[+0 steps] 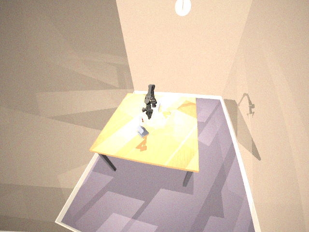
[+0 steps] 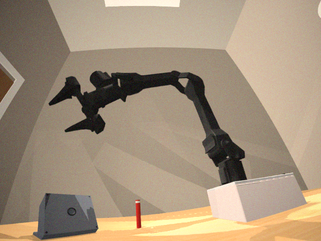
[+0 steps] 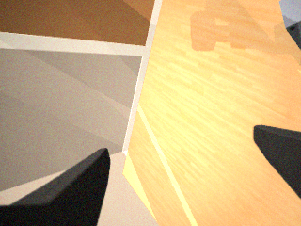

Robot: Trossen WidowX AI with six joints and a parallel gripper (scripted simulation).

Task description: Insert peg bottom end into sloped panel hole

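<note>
The red peg is 23 cm below my gripper tip, 23 cm behind it and 15 cm to the right of it. From my gripper tip the other things lie so: grey sloped panel: 24 cm below, 12 cm to the right, 3 cm behind.
</note>
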